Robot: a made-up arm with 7 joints. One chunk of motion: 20 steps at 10 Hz.
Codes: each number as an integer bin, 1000 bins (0 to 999) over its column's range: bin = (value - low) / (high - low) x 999, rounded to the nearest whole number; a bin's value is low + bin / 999 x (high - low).
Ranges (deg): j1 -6..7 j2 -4..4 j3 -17..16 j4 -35..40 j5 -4..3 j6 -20..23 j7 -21..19
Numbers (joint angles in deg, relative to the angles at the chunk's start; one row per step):
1: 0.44 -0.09 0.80 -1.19 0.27 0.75 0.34
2: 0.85 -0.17 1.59 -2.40 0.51 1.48 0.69
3: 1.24 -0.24 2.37 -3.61 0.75 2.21 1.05
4: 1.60 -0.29 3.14 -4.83 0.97 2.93 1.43
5: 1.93 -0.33 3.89 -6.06 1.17 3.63 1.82
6: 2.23 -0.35 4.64 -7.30 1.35 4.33 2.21
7: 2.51 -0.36 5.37 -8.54 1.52 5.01 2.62
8: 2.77 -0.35 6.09 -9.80 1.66 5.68 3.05
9: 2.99 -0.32 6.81 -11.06 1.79 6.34 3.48
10: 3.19 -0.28 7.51 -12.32 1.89 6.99 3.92
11: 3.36 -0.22 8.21 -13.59 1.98 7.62 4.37
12: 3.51 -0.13 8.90 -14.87 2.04 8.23 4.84
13: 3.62 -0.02 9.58 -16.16 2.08 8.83 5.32
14: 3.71 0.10 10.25 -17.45 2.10 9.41 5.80
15: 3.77 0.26 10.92 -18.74 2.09 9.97 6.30
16: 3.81 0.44 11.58 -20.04 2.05 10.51 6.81
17: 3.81 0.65 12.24 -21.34 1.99 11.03 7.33
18: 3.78 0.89 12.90 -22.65 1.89 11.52 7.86
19: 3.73 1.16 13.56 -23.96 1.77 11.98 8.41
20: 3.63 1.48 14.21 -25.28 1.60 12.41 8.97
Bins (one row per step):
1: 495 488 539 450 609 482 533
2: 526 478 563 434 644 499 542
3: 556 470 586 418 678 516 551
4: 584 463 610 402 709 533 560
5: 609 458 632 385 738 549 570
6: 632 456 655 369 764 565 580
7: 654 455 677 352 788 581 590
8: 674 456 699 336 808 597 601
9: 691 460 721 319 826 612 611
10: 706 465 742 302 841 627 622
11: 719 472 763 285 853 642 634
12: 731 483 784 268 862 656 645
13: 739 497 805 251 868 670 657
14: 746 512 825 234 871 683 669
15: 751 532 845 217 869 696 682
16: 754 554 865 199 863 709 695
17: 754 581 885 182 855 721 708
18: 752 611 905 165 841 732 721
19: 748 644 925 147 823 743 735
20: 740 684 945 129 799 753 749

